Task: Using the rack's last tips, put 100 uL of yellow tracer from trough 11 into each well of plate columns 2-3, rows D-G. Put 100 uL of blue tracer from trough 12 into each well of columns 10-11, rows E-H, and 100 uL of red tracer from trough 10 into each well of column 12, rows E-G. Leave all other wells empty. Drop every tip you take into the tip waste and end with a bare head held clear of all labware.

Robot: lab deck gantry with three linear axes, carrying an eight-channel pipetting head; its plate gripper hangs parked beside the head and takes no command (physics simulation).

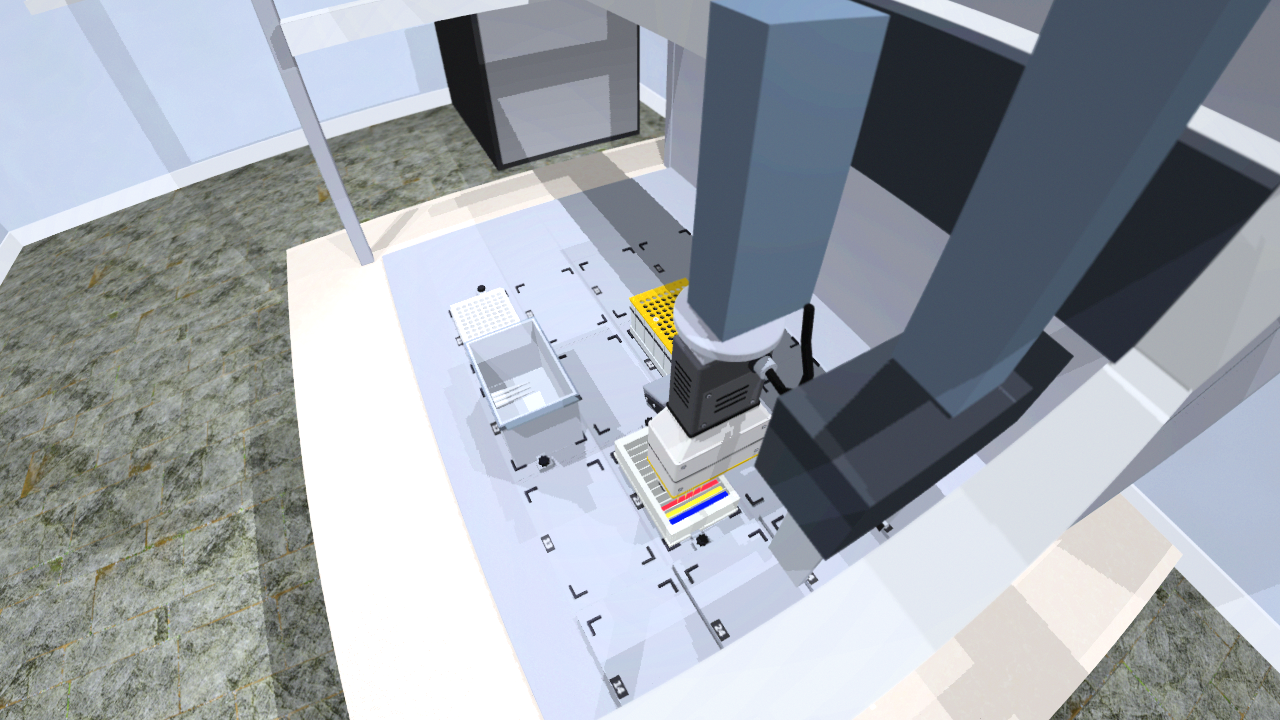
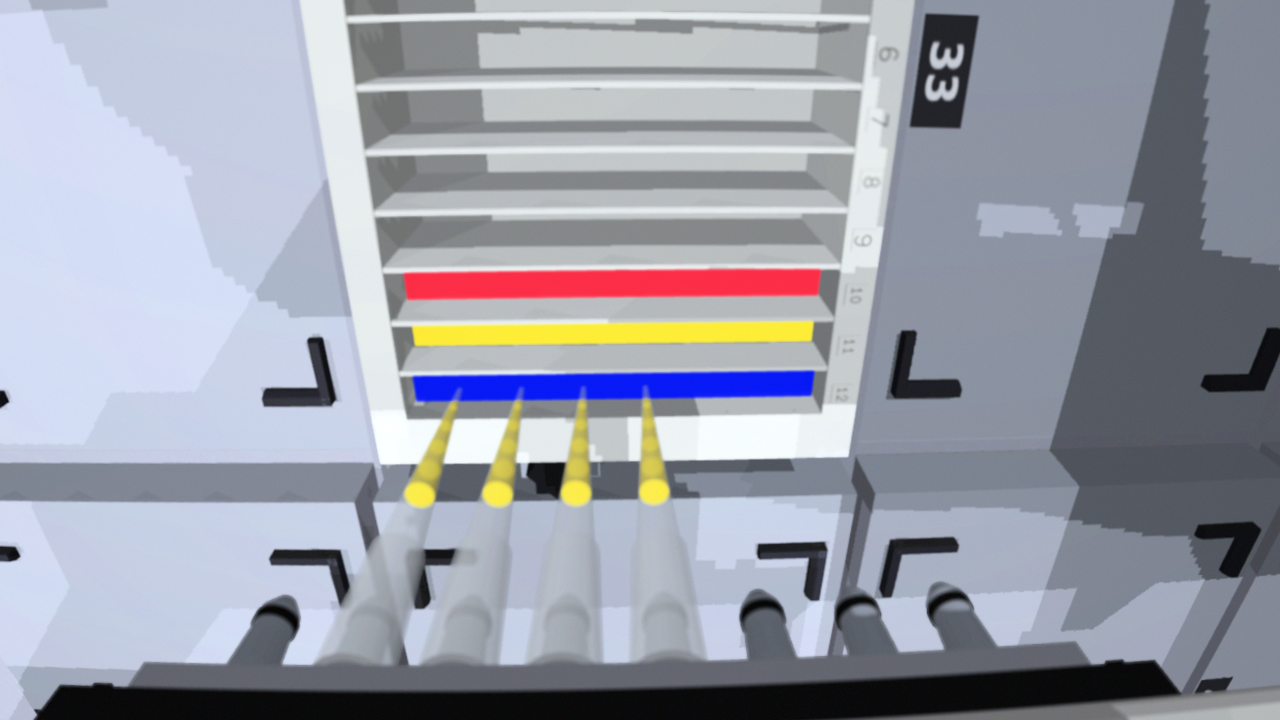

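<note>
The pipetting head (image 1: 711,447) (image 2: 572,691) is low at the white trough block (image 1: 631,456) (image 2: 881,197). Four tips (image 2: 537,573), second to fifth channels from the left, hold yellow liquid; the other channels are bare. Their ends appear against the blue trough 12 (image 1: 698,506) (image 2: 760,384); their height is unclear. Yellow trough 11 (image 2: 716,332) and red trough 10 (image 2: 716,282) lie beyond. The plate (image 1: 485,313) looks white, without visible colour. The yellow tip rack (image 1: 642,304) is partly hidden behind the head. The parked gripper (image 1: 859,537) is open, its fingertips partly hidden.
The waste bin (image 1: 547,413) stands beside the plate and holds several loose tips (image 1: 512,394). The gripper's dark body (image 1: 859,447) hangs right of the head. Black corner brackets (image 2: 926,380) and a slot label 33 (image 2: 944,71) are on the deck.
</note>
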